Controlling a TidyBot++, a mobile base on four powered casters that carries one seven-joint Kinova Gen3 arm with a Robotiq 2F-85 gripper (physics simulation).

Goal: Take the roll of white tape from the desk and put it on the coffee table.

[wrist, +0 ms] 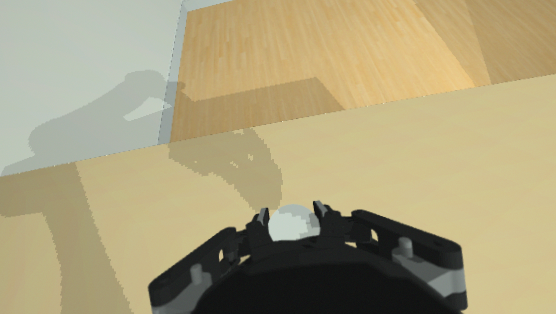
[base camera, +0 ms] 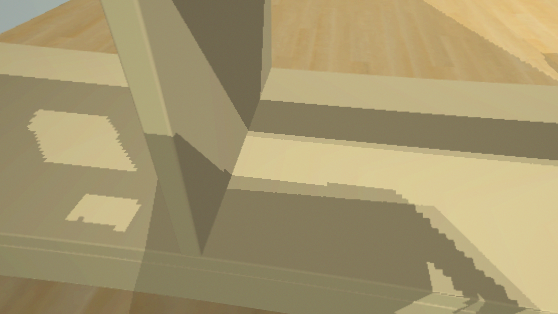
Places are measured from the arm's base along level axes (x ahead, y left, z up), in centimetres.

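Pixels of known places: gripper, fingertip midpoint: (wrist: 291,213).
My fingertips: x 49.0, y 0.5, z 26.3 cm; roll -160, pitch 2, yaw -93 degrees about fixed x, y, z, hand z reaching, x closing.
Ahead of a thing's pixels: the offset from my fingertips to its top centre. "spot": to the spot under its first point. Level surfaces: height alone.
My gripper (wrist: 291,213) is shut on the roll of white tape @(dx -1.7, dy +0.1, dz +2.0 cm) (wrist: 292,226), seen end-on as a pale round shape between the fingertips in the wrist view. The gripper and tape are over a pale wooden table top @(dz -5.0 cm) (wrist: 425,160), which looks like the coffee table. The gripper's shadow lies on the top and reaches close to the fingertips. The exact gap between tape and top is hidden. The tape and gripper do not show in the base camera view.
In the base camera view, an upright wooden panel @(spot: dx -21.3, dy +7.0, dz -40.5 cm) (base camera: 160,65) stands on a low wooden board @(dz -58.1 cm) (base camera: 400,97), partly in shadow. Wooden floor @(dz -66.0 cm) (wrist: 280,50) (base camera: 340,35) lies beyond. A pale wall (wrist: 75,45) rises at the left in the wrist view, beside the table top's far edge.
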